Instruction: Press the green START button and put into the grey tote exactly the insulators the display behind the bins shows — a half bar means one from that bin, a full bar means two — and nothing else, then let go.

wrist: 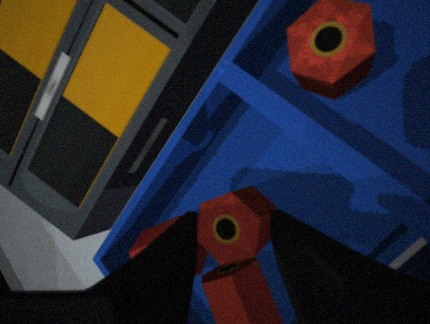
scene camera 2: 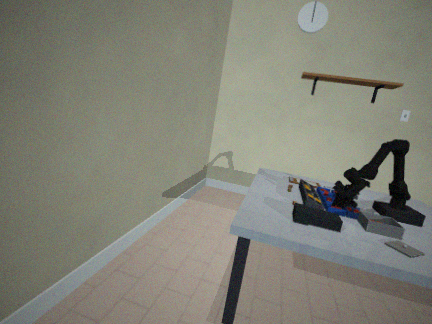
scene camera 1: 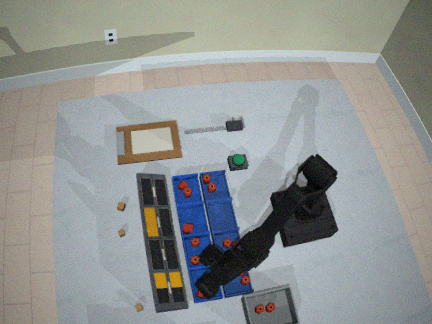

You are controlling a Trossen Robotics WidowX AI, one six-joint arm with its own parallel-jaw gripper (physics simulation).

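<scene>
My gripper (wrist: 233,220) is shut on a red hexagonal insulator (wrist: 227,227) in the bottom left bin; a finger touches each side. Two more red insulators lie there, one partly behind the left finger (wrist: 150,239), one just below the held piece. Scene camera 1 hides the fingertips under the arm. The display (scene camera 1: 171,306) (wrist: 117,65) shows a full yellow bar in the left cell of the second row and half bars in both cells of the bottom row; its other cells are dark. The grey tote (scene camera 1: 294,306) (scene camera 2: 382,230) holds two insulators (scene camera 1: 260,309) (scene camera 1: 270,307). The green START button (scene camera 1: 239,160) stands above the bins.
Blue bins (scene camera 1: 222,217) stand in two columns of four, several holding red insulators. The divider (wrist: 260,95) separates the gripped piece's bin from one with another insulator (wrist: 330,45). A wooden frame (scene camera 1: 177,140), a dark block with a rod (scene camera 1: 234,125) and small brown cubes (scene camera 1: 121,206) lie about.
</scene>
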